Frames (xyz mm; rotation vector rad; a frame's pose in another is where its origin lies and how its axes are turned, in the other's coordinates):
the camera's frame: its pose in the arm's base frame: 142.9 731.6 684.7 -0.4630 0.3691 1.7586
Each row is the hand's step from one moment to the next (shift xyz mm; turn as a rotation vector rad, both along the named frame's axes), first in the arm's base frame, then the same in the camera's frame.
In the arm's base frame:
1: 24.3 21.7 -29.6 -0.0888 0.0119 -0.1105
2: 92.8 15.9 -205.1 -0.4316 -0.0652 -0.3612
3: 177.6 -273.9 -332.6 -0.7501 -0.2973 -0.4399
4: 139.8 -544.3 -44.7 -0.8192 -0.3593 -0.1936
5: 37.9 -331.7 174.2 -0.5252 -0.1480 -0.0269
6: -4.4 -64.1 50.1 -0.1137 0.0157 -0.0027
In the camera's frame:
1: 28.1 -28.7 -18.0 0.0825 0.0834 -0.0804
2: 96.1 -94.4 -181.1 0.2101 0.4343 -0.2971
3: -103.2 -110.4 -440.8 0.1167 0.7975 -0.4415
4: -466.5 -10.8 -316.3 -0.0435 0.8795 -0.2494
5: -374.3 39.9 -12.3 -0.0062 0.5451 -0.0357
6: -78.1 19.1 13.2 0.0375 0.1070 0.0179

